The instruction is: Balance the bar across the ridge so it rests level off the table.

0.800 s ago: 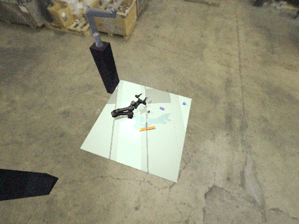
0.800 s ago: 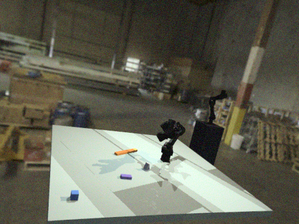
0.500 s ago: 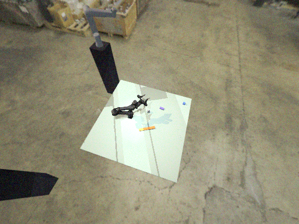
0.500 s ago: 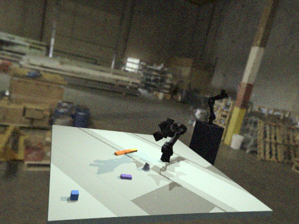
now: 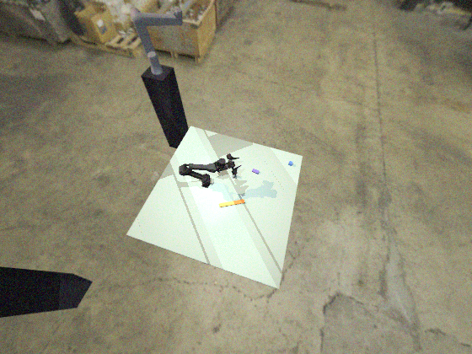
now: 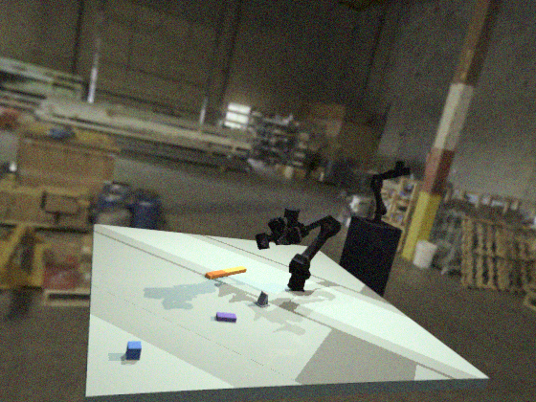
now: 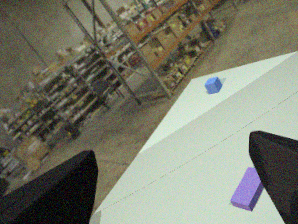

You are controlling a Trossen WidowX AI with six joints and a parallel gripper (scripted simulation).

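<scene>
The orange bar is 300 mm to the right of my gripper tip, 250 mm below it and 30 mm ahead of it. Round my gripper tip: blue cube 470 mm ahead, 310 mm to the left, 240 mm below; purple block 250 mm below, 140 mm ahead, 100 mm to the left.
</scene>
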